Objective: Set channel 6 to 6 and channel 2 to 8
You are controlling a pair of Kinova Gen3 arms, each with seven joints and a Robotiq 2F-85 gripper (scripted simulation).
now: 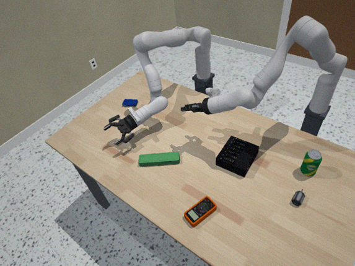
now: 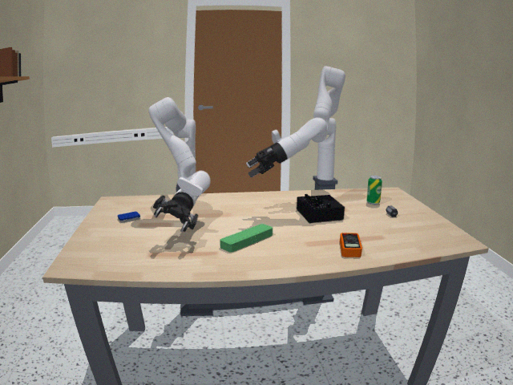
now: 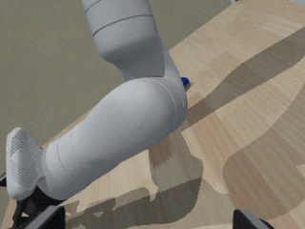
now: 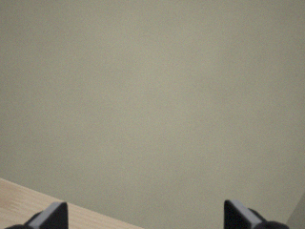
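The channel 4 fader lies 260 mm to the left of my left hand, 120 mm below it and 20 mm ahead of it. Round my left hand: channel 1 fader 240 mm to the left, 120 mm below, 40 mm behind; channel 2 fader 240 mm to the left, 120 mm below, 20 mm behind; green box 220 mm ahead, 170 mm below, 50 mm to the right.
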